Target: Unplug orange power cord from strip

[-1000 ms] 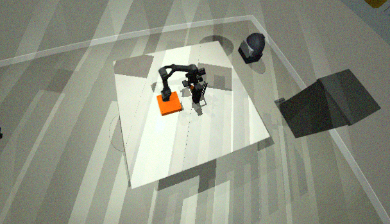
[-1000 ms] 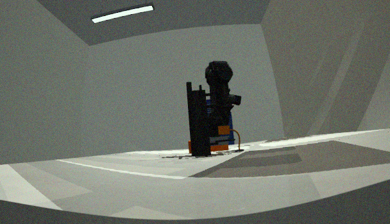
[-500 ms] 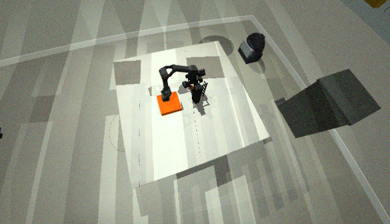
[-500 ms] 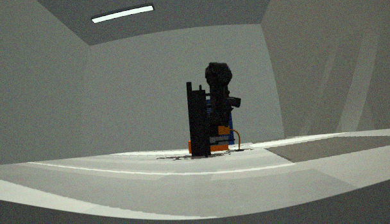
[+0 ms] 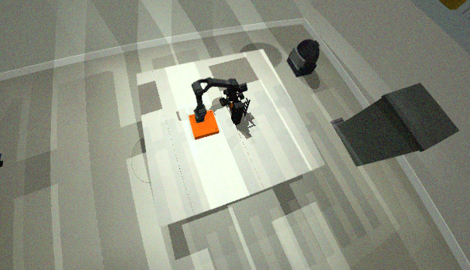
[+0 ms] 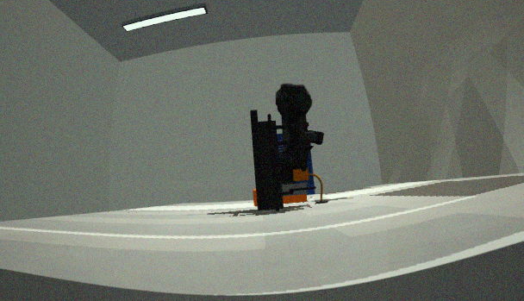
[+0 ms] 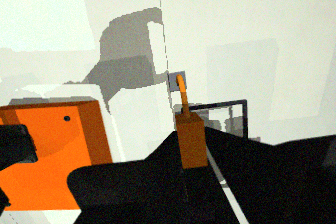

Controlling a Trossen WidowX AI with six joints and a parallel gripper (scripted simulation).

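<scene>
My gripper tip is now 1 cm short of the orange plug and 3 cm to the left of it.
</scene>
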